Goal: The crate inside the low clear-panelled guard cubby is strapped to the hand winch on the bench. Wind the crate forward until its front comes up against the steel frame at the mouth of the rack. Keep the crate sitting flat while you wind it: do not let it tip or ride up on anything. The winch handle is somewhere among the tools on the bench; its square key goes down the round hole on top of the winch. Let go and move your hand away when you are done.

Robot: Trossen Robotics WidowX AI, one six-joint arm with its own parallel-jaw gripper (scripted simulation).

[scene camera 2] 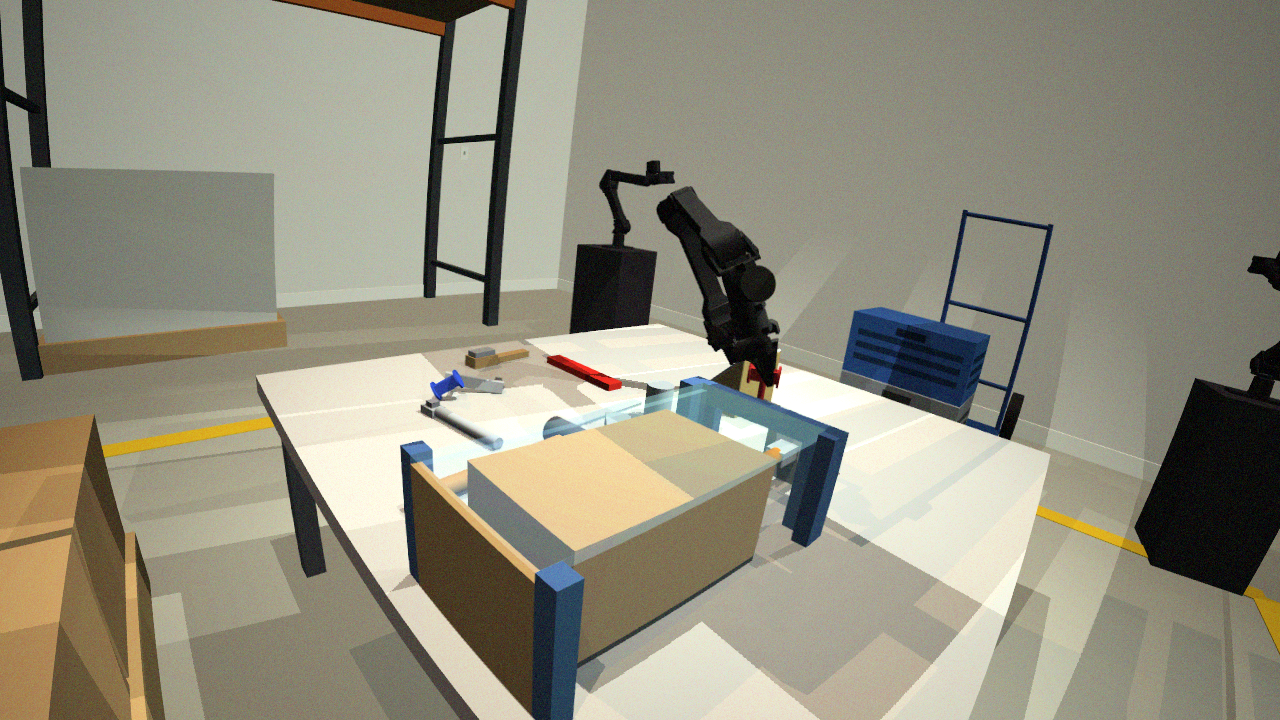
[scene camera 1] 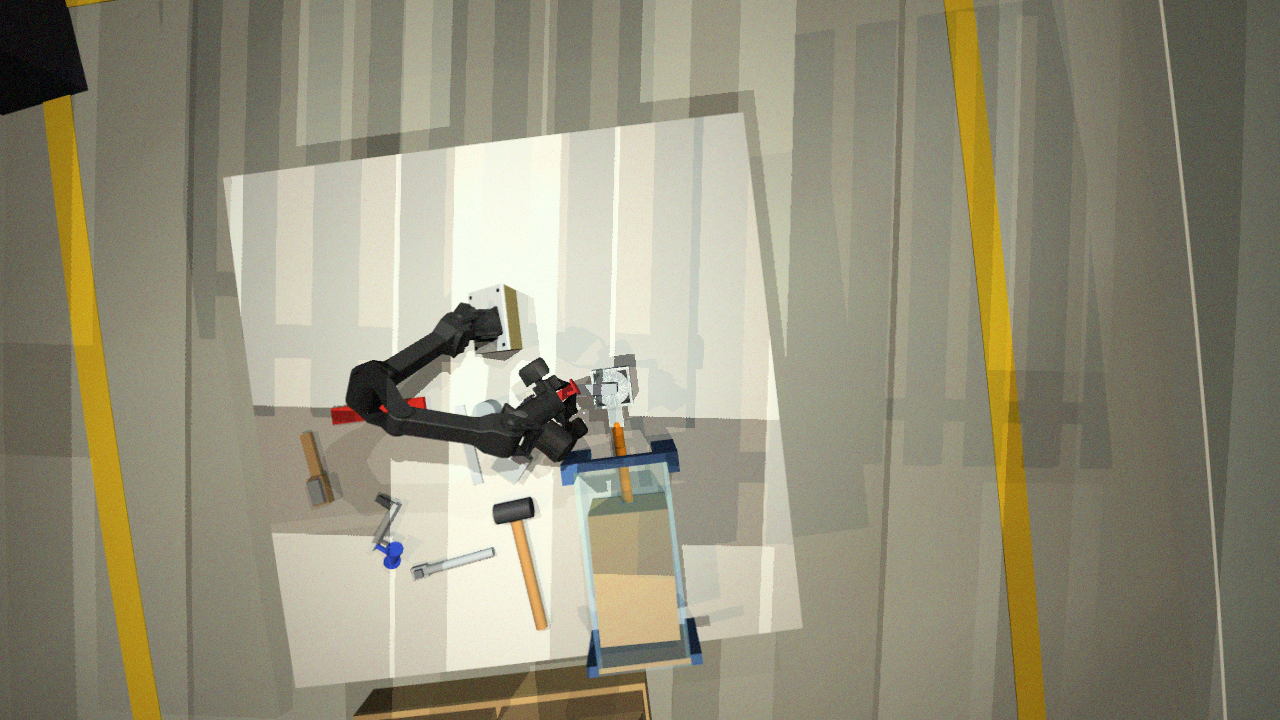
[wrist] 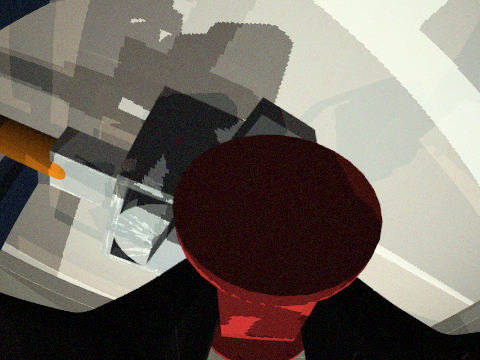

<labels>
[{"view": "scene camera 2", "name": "my gripper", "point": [770,384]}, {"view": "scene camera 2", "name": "brush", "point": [483,357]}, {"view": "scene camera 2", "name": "red bar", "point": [594,377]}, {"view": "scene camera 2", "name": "grey wrench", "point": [432,408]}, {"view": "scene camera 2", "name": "blue-knobbed crank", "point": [452,380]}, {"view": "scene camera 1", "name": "my gripper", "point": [571,388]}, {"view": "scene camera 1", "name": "brush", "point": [319,488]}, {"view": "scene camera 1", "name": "mallet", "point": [514,511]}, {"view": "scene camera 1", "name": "grey wrench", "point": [424,570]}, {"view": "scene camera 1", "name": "grey block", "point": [512,468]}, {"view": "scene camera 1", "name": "blue-knobbed crank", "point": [393,549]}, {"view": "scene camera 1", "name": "clear-panelled cubby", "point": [626,521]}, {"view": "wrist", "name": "my gripper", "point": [264,253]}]
</labels>
